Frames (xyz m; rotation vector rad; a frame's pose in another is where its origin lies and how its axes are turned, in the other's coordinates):
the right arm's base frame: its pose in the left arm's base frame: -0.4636 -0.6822 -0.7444 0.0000 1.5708 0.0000
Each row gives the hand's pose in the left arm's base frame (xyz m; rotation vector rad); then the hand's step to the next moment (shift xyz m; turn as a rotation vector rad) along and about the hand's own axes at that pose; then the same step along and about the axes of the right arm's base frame.
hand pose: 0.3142 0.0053 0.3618 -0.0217 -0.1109 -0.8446
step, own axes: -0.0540 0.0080 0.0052 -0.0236 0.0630 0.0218
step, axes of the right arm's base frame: 0.0004 0.0459 -0.0301 -0.0207 0.0608 0.0296
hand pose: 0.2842 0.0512 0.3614 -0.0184 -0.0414 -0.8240
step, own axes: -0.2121 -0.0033 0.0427 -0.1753 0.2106 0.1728
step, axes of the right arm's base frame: -0.0333 0.1547 -0.1476 -0.1649 0.2772 0.0305
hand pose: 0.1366 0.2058 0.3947 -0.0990 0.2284 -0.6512
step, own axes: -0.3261 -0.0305 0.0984 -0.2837 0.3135 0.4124
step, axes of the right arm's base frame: -0.1589 0.1769 -0.2458 -0.4001 0.4296 0.0653
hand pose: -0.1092 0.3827 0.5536 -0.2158 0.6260 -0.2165
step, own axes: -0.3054 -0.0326 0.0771 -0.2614 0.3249 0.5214
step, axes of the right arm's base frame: -0.2387 0.0599 -0.1993 -0.4708 0.4491 0.1497
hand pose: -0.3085 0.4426 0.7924 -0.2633 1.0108 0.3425
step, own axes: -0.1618 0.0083 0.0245 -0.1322 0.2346 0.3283
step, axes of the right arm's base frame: -0.1511 -0.0088 -0.0628 -0.2668 0.3154 0.0981
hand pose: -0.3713 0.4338 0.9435 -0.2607 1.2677 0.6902
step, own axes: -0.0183 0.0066 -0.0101 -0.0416 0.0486 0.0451
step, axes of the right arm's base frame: -0.0153 -0.0064 -0.0143 -0.0616 0.0482 0.0005
